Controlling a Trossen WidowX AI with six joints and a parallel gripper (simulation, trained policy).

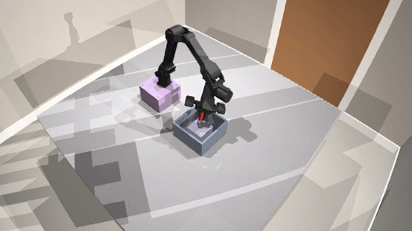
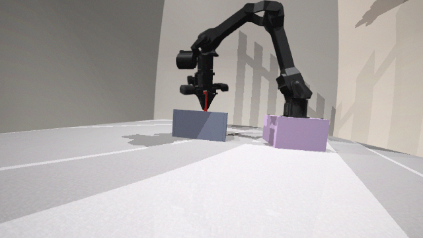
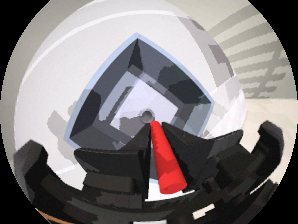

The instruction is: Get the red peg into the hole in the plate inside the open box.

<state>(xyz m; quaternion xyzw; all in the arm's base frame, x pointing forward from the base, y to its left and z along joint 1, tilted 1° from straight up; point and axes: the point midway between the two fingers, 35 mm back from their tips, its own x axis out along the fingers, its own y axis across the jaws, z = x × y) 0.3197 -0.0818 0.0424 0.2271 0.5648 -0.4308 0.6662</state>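
Now: gripper tip 10 mm to the right of the red peg and 30 mm below it. Round my gripper tip: blue-grey box (10 mm to the right, 80 mm below); then pale plate (10 mm to the right, 60 mm below).
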